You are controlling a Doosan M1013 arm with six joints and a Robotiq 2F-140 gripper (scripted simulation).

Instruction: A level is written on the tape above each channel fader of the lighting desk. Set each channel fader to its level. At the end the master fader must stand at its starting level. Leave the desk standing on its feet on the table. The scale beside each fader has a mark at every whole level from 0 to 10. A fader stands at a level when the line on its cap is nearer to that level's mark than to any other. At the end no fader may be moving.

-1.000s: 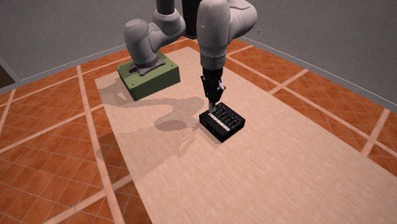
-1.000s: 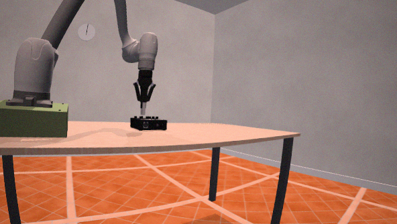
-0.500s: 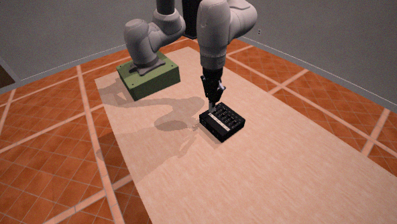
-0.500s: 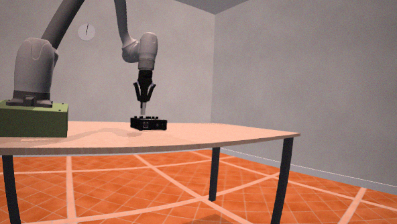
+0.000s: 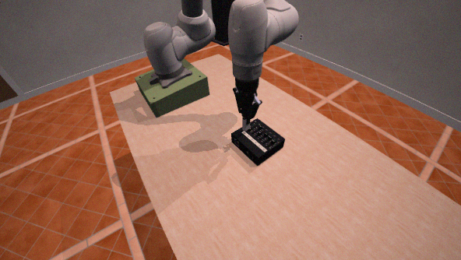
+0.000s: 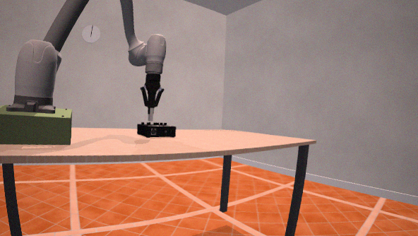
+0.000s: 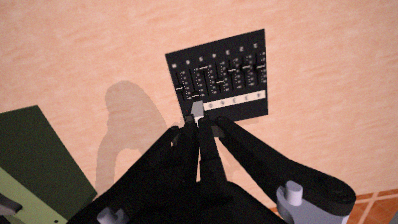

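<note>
The fader cap is 4 cm to the left of my hand, 4 cm below it and 2 cm behind it.
</note>
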